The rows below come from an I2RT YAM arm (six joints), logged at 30 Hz.
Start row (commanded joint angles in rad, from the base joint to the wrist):
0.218, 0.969, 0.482, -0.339, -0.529, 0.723
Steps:
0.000, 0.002, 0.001, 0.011, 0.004, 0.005
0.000, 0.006, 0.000, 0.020, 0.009, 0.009
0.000, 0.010, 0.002, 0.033, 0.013, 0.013
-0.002, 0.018, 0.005, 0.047, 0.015, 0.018
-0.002, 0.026, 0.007, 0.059, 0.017, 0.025
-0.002, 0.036, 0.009, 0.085, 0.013, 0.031
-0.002, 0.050, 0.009, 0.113, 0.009, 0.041
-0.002, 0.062, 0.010, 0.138, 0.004, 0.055
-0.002, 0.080, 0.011, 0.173, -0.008, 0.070
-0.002, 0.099, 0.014, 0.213, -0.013, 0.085
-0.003, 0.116, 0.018, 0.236, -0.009, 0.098
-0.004, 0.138, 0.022, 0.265, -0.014, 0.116
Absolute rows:
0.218, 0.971, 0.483, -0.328, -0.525, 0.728
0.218, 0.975, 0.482, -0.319, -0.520, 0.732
0.218, 0.979, 0.484, -0.306, -0.516, 0.736
0.216, 0.987, 0.487, -0.292, -0.514, 0.741
0.216, 0.995, 0.489, -0.280, -0.512, 0.748
0.216, 1.005, 0.491, -0.254, -0.516, 0.754
0.216, 1.019, 0.491, -0.226, -0.520, 0.764
0.216, 1.031, 0.492, -0.201, -0.525, 0.778
0.216, 1.049, 0.493, -0.166, -0.537, 0.793
0.216, 1.068, 0.496, -0.126, -0.542, 0.808
0.215, 1.085, 0.500, -0.103, -0.538, 0.821
0.214, 1.107, 0.504, -0.074, -0.543, 0.839

